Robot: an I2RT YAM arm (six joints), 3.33 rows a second.
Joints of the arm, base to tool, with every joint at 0 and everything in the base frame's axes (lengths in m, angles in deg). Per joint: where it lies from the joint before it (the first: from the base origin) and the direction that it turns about. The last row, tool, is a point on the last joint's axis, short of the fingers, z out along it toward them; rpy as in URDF.
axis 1: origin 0 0 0.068 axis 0 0 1
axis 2: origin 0.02 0.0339 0.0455 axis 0 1 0
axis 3: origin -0.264 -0.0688 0 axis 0 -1 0
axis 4: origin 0.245 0.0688 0.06 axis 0 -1 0
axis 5: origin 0.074 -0.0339 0.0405 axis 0 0 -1
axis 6: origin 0.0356 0 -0.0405 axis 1 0 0
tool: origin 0 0 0 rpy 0 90 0
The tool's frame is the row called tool.
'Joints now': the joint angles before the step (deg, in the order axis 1, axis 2, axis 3, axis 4, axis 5, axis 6). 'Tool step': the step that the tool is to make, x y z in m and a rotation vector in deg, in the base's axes. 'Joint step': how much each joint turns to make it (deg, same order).
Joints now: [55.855, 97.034, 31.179, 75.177, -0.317, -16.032]
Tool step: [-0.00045, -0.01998, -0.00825, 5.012, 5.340, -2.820]
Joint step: [-1.814, -0.459, -4.436, 4.917, 2.230, 6.972]
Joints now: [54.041, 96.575, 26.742, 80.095, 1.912, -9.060]
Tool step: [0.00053, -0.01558, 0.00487, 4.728, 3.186, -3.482]
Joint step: [-1.551, -2.733, -2.427, 1.289, 2.930, 4.918]
